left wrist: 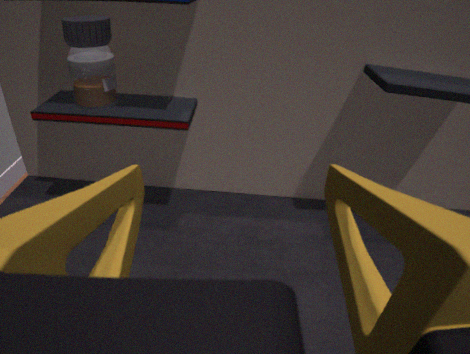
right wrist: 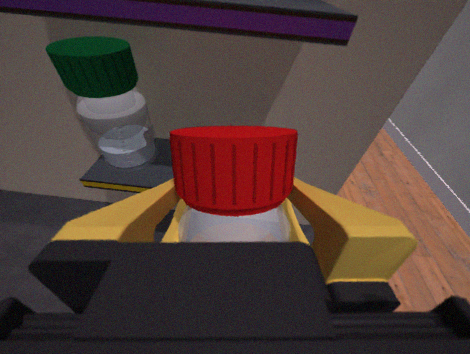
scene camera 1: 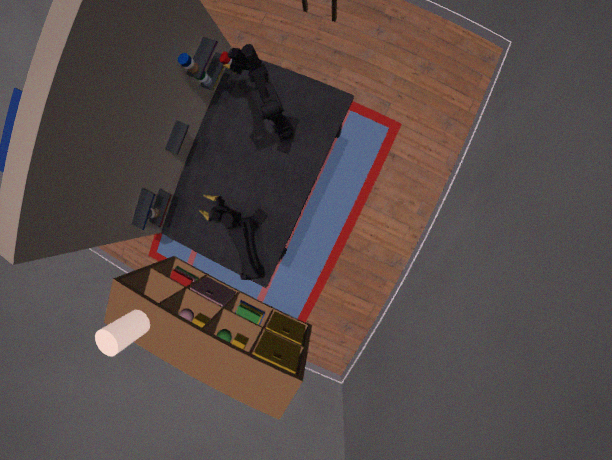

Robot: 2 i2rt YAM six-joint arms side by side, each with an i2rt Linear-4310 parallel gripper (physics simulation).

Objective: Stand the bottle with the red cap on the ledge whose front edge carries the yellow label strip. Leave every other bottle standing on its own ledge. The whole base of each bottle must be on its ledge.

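Places are measured from the left arm's base along level axes (x back, y right, z up), in metres.
Pixels of known places: left gripper, between the fingertips: (left wrist: 234,177) (scene camera 1: 201,202); left arm's base, origin of its link: (scene camera 1: 253,225); right arm's base, origin of its link: (scene camera 1: 287,134).
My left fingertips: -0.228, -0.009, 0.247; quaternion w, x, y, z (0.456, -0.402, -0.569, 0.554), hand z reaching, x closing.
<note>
For each thing: its middle in the pictures, then the offset to it from my left fingertips, as dx, dy, dz. Level surfaces: height alone.
- red-capped bottle, middle of its body: (right wrist: 234,232) (scene camera 1: 231,61) -0.326, +0.642, -0.032
- green-capped bottle, middle of its body: (right wrist: 115,110) (scene camera 1: 203,77) -0.406, +0.498, -0.035
- blue-capped bottle, middle of its body: (scene camera 1: 189,64) -0.405, +0.500, +0.105
- purple-strip ledge, middle of its body: (scene camera 1: 201,57) -0.418, +0.564, +0.047
- dark-capped bottle, middle of its body: (left wrist: 91,62) (scene camera 1: 151,213) -0.231, -0.243, -0.035
- red-strip ledge, middle of its body: (left wrist: 117,107) (scene camera 1: 159,208) -0.237, -0.215, -0.093
- blue-edged ledge, middle of its body: (scene camera 1: 142,209) -0.237, -0.215, +0.047
- table's, height of its surface: dz -0.247
My right gripper (scene camera 1: 229,61) (right wrist: 234,178) is shut on the red-capped bottle (scene camera 1: 225,58) (right wrist: 234,170). It holds it upright in front of the yellow-strip ledge (scene camera 1: 218,76) (right wrist: 112,186); its base is hidden in the right wrist view. A green-capped bottle (scene camera 1: 205,80) (right wrist: 117,130) stands at the left part of that ledge in the right wrist view. A blue-capped bottle (scene camera 1: 185,61) is by the purple-strip ledge (scene camera 1: 206,51) (right wrist: 200,17). A dark-capped bottle (scene camera 1: 154,213) (left wrist: 91,65) stands on the red-strip ledge (scene camera 1: 162,201) (left wrist: 150,111). My left gripper (scene camera 1: 202,204) (left wrist: 234,177) is open and empty, away from the ledges.
The purple-strip ledge overhangs the bottles in the right wrist view. Another ledge (scene camera 1: 177,137) (left wrist: 425,84) is on the wall between the two groups. A blue-edged ledge (scene camera 1: 143,206) is beside the red-strip one. A compartment box (scene camera 1: 200,350) stands beyond the table's (scene camera 1: 250,165) lower edge.
</note>
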